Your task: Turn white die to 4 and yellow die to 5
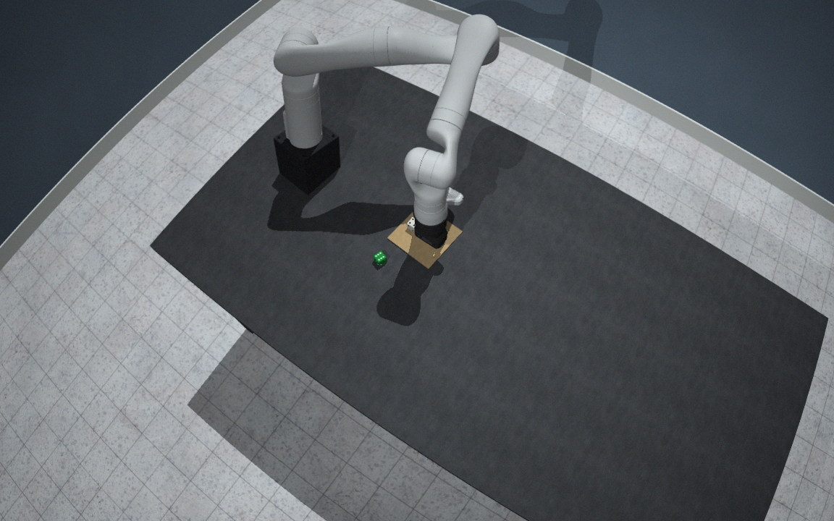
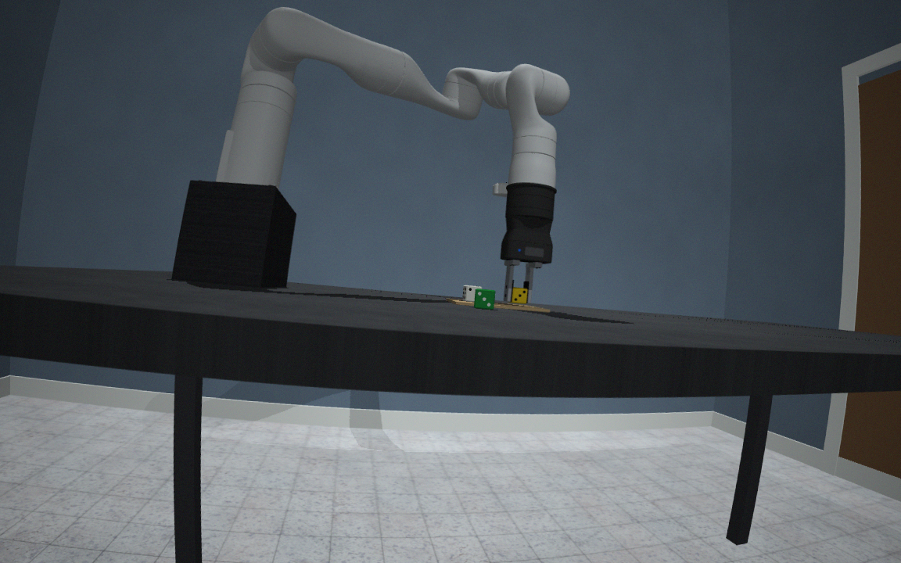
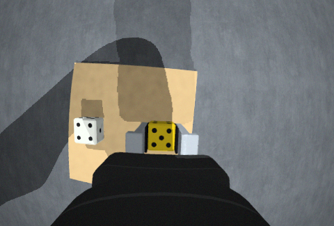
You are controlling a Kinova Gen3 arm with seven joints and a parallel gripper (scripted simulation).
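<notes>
Right now my hand is 10 mm above the yellow die. The rest, counted from my hand: green die: 110 mm to the right, 100 mm behind, 10 mm below; white die: 70 mm behind, 10 mm to the left, 10 mm below; tan mat: 40 mm behind, 20 mm below, 10 mm to the left.
</notes>
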